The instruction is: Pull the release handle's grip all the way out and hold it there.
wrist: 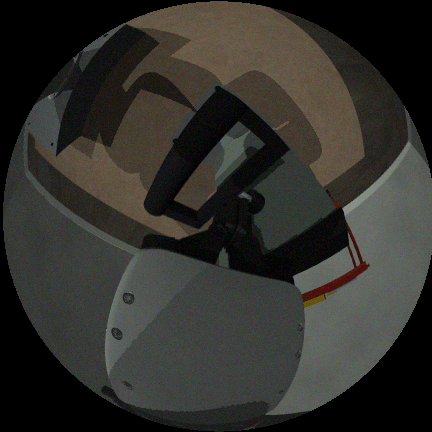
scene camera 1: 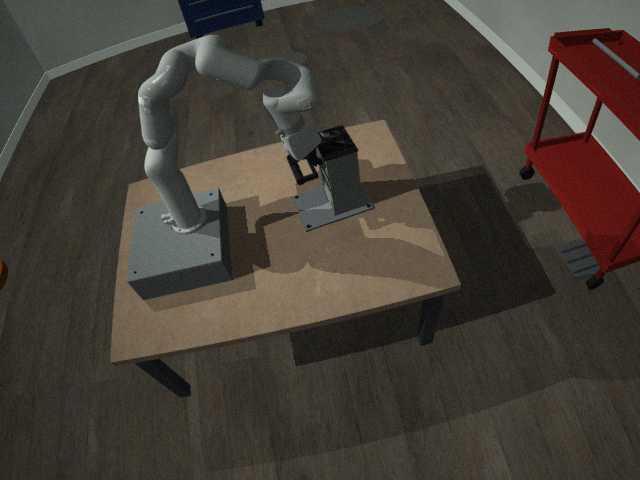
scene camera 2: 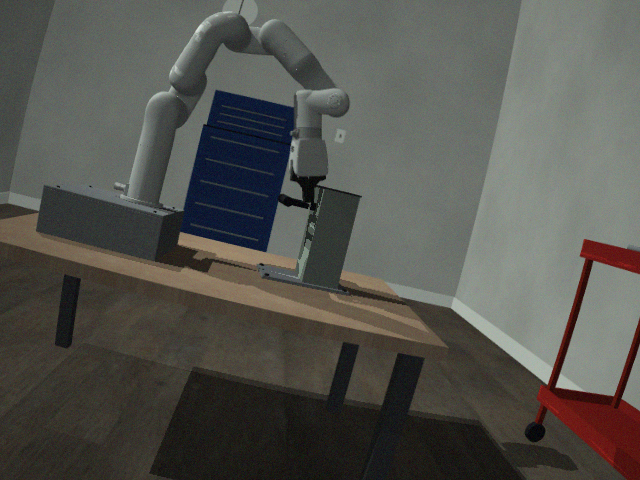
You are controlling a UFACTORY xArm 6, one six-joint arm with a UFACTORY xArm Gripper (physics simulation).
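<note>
The release handle is a black rectangular loop. Its thick grip bar (scene camera 1: 293,169) (scene camera 2: 283,199) (wrist: 187,142) stands out from the face of an upright grey-green housing (scene camera 1: 343,183) (scene camera 2: 330,240) (wrist: 295,202) with a black top. My gripper (scene camera 1: 315,159) (scene camera 2: 310,202) (wrist: 232,207) is shut and empty. It points down, with its fingertips between the grip bar and the housing, close to the loop's inner bar and a round black stem. Contact between fingers and handle cannot be told, and in scene camera 1 the gripper's body partly hides the fingertips.
The housing stands on a grey base plate (scene camera 1: 314,210) (scene camera 2: 281,274) bolted to the wooden table (scene camera 1: 310,289) (scene camera 2: 232,289). The arm's grey pedestal (scene camera 1: 178,245) (scene camera 2: 100,222) is at the left. A red cart (scene camera 1: 578,186) (scene camera 2: 571,322) and a blue cabinet (scene camera 1: 222,18) (scene camera 2: 237,178) stand off the table.
</note>
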